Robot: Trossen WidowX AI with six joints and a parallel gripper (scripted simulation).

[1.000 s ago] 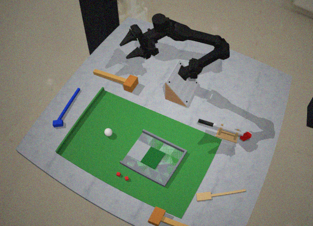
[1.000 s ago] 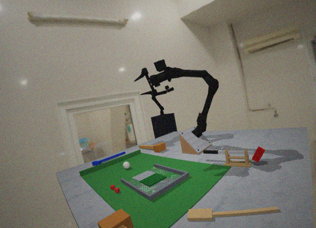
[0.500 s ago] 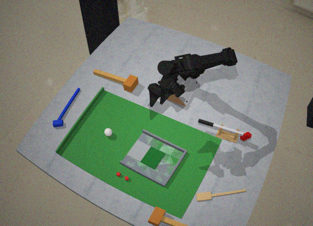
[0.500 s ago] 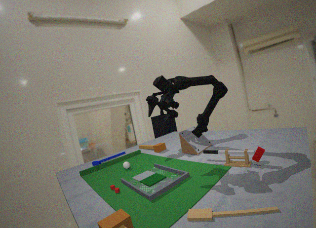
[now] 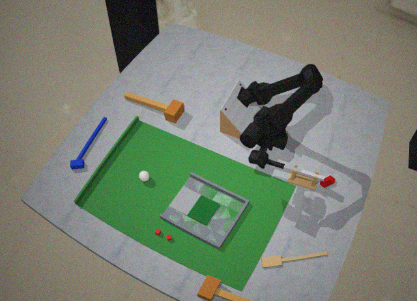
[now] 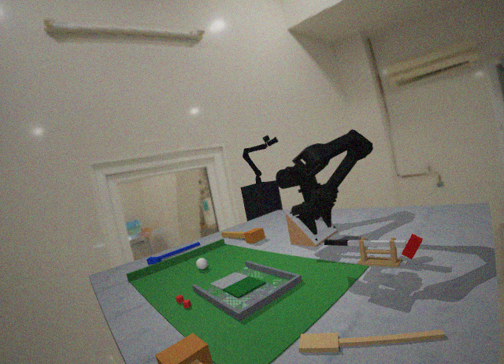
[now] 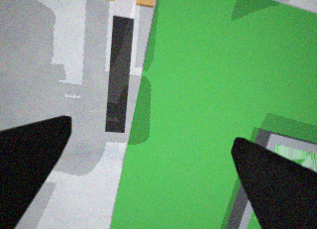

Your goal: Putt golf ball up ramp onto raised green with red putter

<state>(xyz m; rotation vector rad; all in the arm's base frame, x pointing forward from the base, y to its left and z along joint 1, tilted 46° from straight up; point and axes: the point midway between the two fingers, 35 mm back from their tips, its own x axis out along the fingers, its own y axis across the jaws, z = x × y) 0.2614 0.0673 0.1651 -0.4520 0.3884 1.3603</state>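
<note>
Now: the red putter 14 cm to the left of my gripper tip, 5 cm below it and 3 cm behind it. The rest, counted from my gripper tip: white golf ball: 42 cm to the right, 18 cm ahead, 8 cm below; then blue putter: 73 cm to the right, 12 cm ahead, 9 cm below; then wooden stand: 16 cm to the left, 7 cm below, 2 cm behind.
</note>
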